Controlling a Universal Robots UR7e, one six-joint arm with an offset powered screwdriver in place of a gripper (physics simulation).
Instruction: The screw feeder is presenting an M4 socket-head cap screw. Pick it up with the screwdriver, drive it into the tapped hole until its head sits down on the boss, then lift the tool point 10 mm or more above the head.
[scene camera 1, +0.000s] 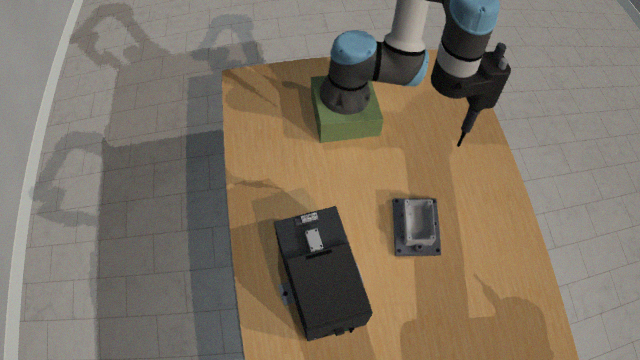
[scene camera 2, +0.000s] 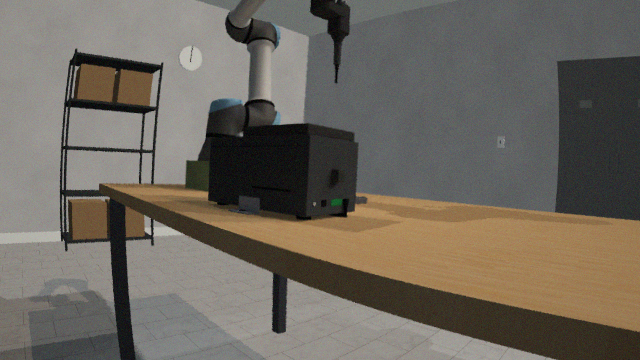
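My screwdriver (scene camera 1: 459, 145) (scene camera 2: 336, 81) points down high above the table, right of the green base block and well apart from the feeder and the housing. It has no fingers. No screw can be made out at its thin black tip, which is too small to judge. The black screw feeder (scene camera 1: 327, 285) (scene camera 2: 265, 170) stands on the table, with a light metal plate (scene camera 1: 314, 239) on its lower end section. The screw is too small to make out. A light grey open-topped housing (scene camera 1: 419, 242) sits on a dark fixture plate (scene camera 1: 399, 245). The tapped hole cannot be singled out.
The arm stands on a green block (scene camera 1: 351, 131) (scene camera 2: 196, 175) at the back of the wooden table (scene camera 1: 265, 165) (scene camera 2: 450, 250). A small grey bracket (scene camera 1: 285, 294) (scene camera 2: 249, 203) is beside the feeder. A shelf rack (scene camera 2: 117, 105) with cardboard boxes stands by the far wall.
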